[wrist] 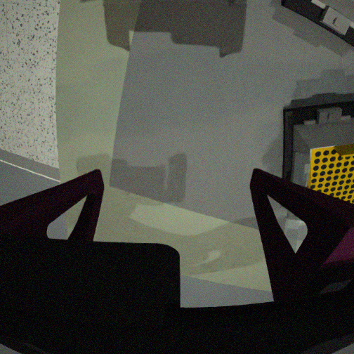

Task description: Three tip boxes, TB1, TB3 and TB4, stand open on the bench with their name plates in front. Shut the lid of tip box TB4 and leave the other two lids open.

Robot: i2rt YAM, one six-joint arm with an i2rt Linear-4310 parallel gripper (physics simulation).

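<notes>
My gripper [176, 177] is open, its two dark fingers wide apart with no object between them. A tip box, by its place TB4 [332, 169], is at the right edge of the view, to the right of the right fingertip. Its yellow perforated rack shows, so the box is open. The right finger hides its lower part, and the view's edge cuts off its right side. A pale, see-through piece at its left side may be its lid, but I cannot tell its angle. The name plates do not show. Part of another tip box [313, 16] shows in the top right corner.
The grey bench top [200, 100] lies below the gripper, with a pale greenish band [90, 95] along its left. A speckled light surface [27, 75] is at the far left. Dark shadows fall at the top and between the fingers.
</notes>
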